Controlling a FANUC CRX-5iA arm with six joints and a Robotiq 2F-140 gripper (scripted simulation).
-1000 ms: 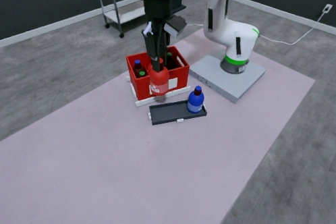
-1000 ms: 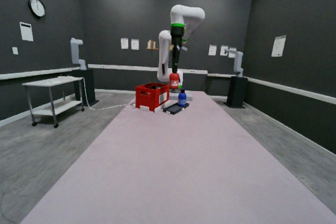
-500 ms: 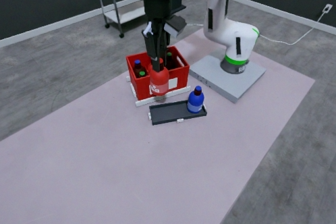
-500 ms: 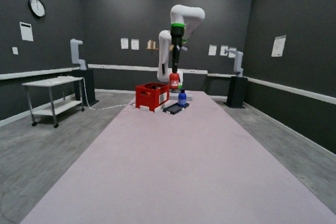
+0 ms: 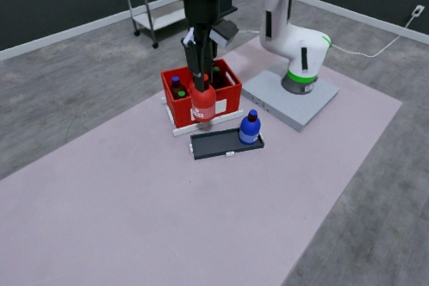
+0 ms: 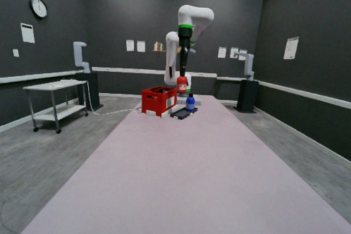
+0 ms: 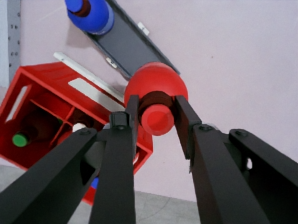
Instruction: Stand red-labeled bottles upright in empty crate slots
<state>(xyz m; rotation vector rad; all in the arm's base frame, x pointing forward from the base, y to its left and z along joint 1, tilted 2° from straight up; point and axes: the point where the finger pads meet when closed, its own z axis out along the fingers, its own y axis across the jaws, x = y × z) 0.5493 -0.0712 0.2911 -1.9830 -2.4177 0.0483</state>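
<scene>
Now: the red bottle 80 mm below my hand. Also, from my hand: blue bottle 150 mm behind, 100 mm to the left, 260 mm below; red crate 130 mm behind, 160 mm to the right, 260 mm below; dark tray 70 mm behind, 50 mm to the left, 330 mm below.
</scene>
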